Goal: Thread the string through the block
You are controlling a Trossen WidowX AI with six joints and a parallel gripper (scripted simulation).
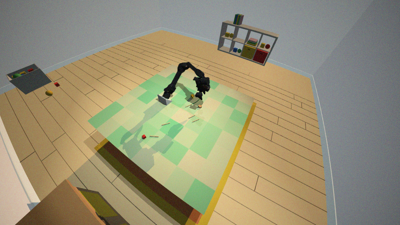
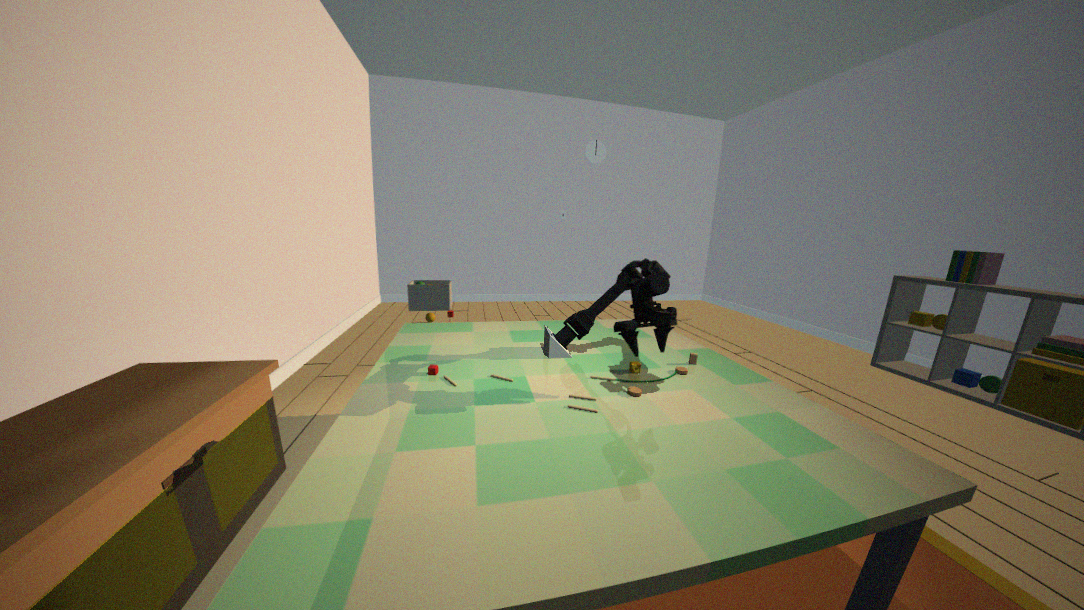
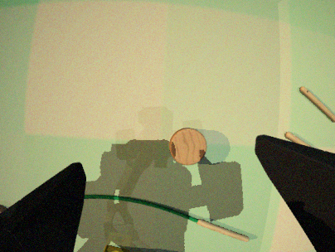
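My gripper tip is now 150 mm past the yellow wooden block, 110 mm above it and 60 mm to the right of it. Round my gripper tip: wooden disc (120 mm below, 30 mm to the right, 10 mm behind); then thin wooden stick (120 mm below, 110 mm behind, 60 mm to the right); then round wooden button (220 mm to the left, 120 mm below, 110 mm behind).
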